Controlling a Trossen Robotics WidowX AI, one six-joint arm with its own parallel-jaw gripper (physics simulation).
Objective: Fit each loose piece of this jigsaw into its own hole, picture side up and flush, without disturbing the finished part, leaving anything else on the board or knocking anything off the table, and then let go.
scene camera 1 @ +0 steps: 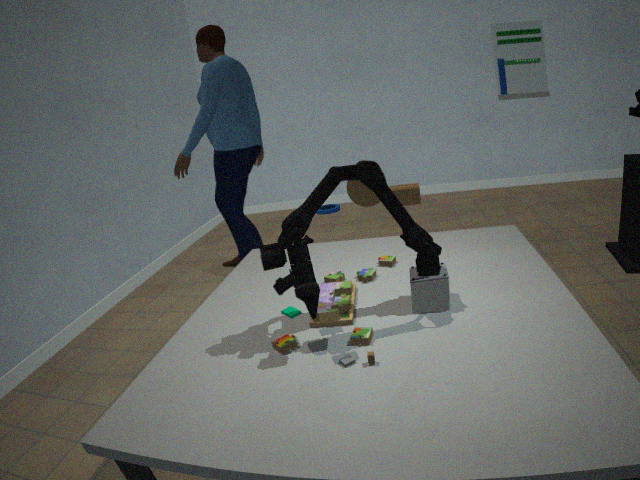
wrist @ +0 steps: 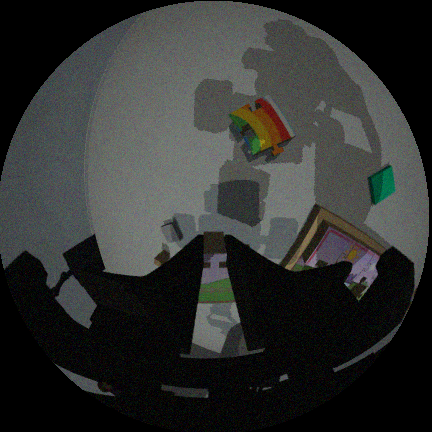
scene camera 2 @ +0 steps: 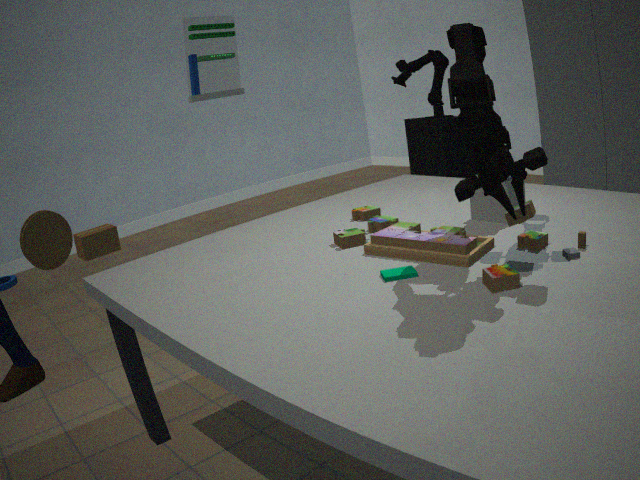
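My gripper is shut on a purple-and-green jigsaw piece, held above the table and looking tilted in scene camera 2. The framed board holds the finished part, mostly purple and green; its near end shows a gap. A rainbow piece lies picture side up. A green-and-red piece lies near the board. Three more pieces lie beyond it. The fingers hide part of the board in the wrist view.
A teal block lies beside the board. A small grey block and a small brown block stand apart from it. A person is behind the table.
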